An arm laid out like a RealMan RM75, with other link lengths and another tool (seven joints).
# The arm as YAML. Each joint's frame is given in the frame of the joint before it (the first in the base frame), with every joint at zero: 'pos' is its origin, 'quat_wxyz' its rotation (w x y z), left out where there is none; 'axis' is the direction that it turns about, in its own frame. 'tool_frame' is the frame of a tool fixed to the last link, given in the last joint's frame.
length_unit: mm
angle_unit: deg
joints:
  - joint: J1
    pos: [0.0, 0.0, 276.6]
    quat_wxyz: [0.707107, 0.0, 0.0, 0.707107]
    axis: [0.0, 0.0, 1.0]
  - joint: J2
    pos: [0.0, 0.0, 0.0]
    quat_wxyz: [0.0, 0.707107, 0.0, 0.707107]
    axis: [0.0, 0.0, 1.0]
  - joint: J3
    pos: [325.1, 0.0, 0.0]
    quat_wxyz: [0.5, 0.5, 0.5, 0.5]
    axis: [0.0, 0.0, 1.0]
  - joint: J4
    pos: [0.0, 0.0, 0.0]
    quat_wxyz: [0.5, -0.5, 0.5, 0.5]
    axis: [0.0, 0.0, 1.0]
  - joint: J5
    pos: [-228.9, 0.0, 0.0]
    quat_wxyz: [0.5, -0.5, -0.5, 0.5]
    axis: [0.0, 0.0, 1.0]
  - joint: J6
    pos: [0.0, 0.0, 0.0]
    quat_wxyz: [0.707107, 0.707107, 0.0, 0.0]
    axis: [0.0, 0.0, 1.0]
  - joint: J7
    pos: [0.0, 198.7, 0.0]
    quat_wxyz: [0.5, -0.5, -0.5, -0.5]
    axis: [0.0, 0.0, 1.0]
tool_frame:
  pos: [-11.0, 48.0, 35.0]
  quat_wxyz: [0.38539, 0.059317, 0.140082, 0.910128]
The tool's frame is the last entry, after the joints.
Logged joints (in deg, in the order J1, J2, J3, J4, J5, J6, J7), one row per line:
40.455 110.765 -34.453 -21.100 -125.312 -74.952 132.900
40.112 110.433 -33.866 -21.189 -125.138 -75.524 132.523
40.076 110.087 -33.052 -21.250 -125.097 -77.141 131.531
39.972 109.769 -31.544 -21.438 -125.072 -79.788 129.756
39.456 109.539 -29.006 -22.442 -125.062 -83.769 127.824
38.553 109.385 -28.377 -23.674 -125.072 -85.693 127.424
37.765 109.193 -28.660 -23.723 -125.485 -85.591 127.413
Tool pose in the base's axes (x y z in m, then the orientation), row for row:
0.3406 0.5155 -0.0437 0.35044 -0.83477 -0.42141 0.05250
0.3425 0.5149 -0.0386 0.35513 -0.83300 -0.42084 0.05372
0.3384 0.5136 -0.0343 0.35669 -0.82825 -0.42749 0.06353
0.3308 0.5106 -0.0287 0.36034 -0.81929 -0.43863 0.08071
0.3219 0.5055 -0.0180 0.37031 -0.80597 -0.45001 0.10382
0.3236 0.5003 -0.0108 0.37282 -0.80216 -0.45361 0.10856
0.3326 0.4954 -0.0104 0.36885 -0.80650 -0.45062 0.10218
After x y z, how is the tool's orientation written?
As a quaternion, w x y z.
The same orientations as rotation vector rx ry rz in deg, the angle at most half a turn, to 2 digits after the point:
-123.86 -62.53 7.79
-123.32 -62.30 7.95
-122.53 -63.24 9.40
-120.99 -64.78 11.92
-118.46 -66.14 15.26
-117.76 -66.59 15.94
-118.62 -66.28 15.03

